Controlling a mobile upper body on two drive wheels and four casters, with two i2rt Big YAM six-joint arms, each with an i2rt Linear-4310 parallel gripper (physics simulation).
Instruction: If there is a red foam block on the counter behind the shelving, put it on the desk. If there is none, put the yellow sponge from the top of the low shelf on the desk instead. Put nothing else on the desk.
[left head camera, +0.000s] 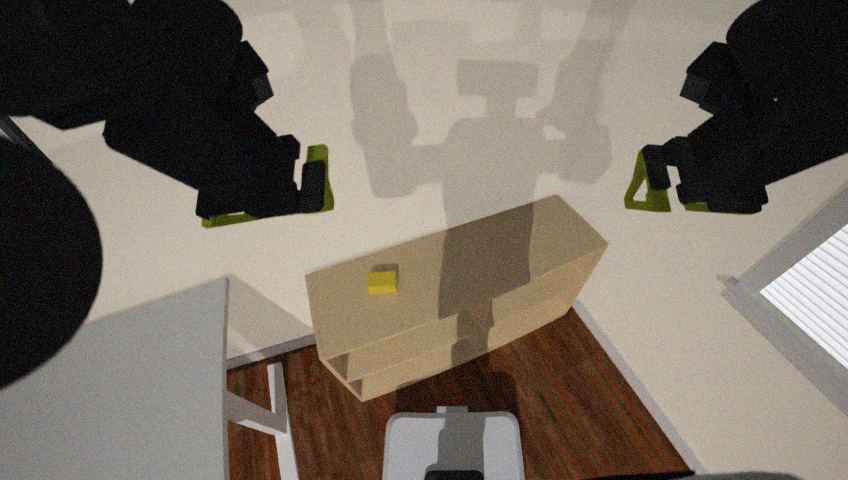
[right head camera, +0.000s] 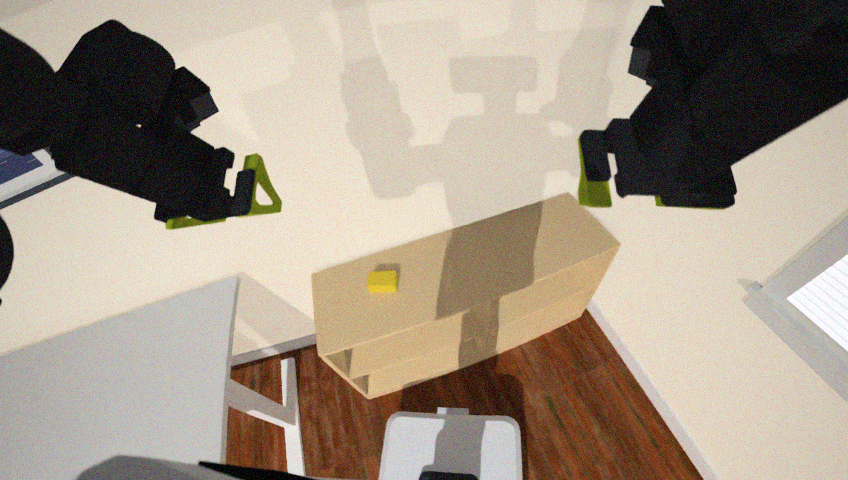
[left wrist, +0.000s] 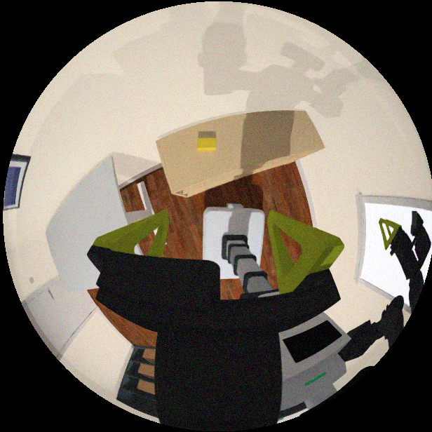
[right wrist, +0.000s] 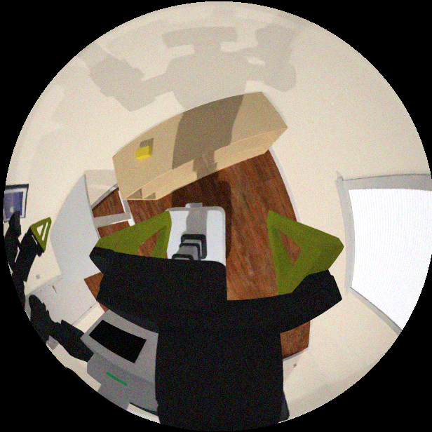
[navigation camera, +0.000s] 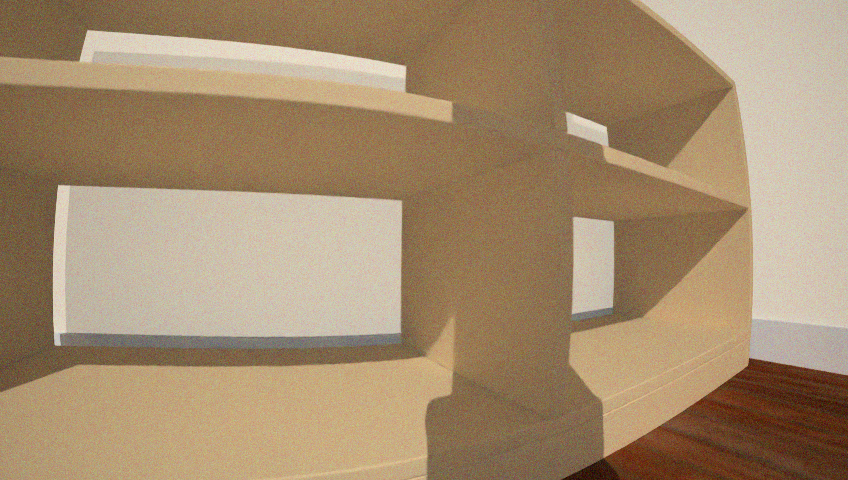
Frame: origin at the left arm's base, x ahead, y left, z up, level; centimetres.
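Where they show: left gripper, between the fingertips: (left head camera: 295, 209) (right head camera: 251, 212); right gripper, between the fingertips: (left head camera: 656, 204) (right head camera: 619, 199).
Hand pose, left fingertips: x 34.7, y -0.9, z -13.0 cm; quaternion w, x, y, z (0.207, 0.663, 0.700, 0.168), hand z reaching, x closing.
Things, the pixels of their top centre, and the offset from my left fingertips. "spot": a spot on its surface instead. Level surfaces: height alone.
- yellow sponge, centre of its top: (left head camera: 381, 278) (right head camera: 381, 278) dx +34.8, dy +3.5, dz -62.5 cm
- pale grey desk, height of its surface: dz -56.0 cm
- window, a spot on its surface: (left head camera: 815, 291) spot: dx +2.7, dy -119.3, dz -31.6 cm
A yellow sponge (left head camera: 382, 281) (right head camera: 382, 281) (left wrist: 206, 143) (right wrist: 144, 152) lies near the left end of the low wooden shelf's top. The low shelf (left head camera: 351, 321) (right head camera: 357, 315) (left wrist: 180, 165) (right wrist: 125, 170) (navigation camera: 238, 416) stands close in front of my base. The pale grey desk (left head camera: 148, 380) (right head camera: 119, 386) (left wrist: 85, 225) (right wrist: 75, 230) is at the left. My left gripper (left head camera: 267, 217) (right head camera: 223, 218) (left wrist: 217, 215) is open and empty. My right gripper (left head camera: 684, 208) (right head camera: 636, 205) (right wrist: 218, 216) is open and empty. Both are apart from the sponge. No red foam block or counter can be made out.
My white base (left head camera: 410, 446) (right head camera: 404, 446) is just before the shelf's open front. A white desk leg (left head camera: 286, 446) (right head camera: 294, 446) stands between desk and shelf. A wall runs behind them; a window (left head camera: 815, 291) (right wrist: 385, 245) is at the right. Dark shelving with brown boxes (left wrist: 146, 370) shows at the lower left.
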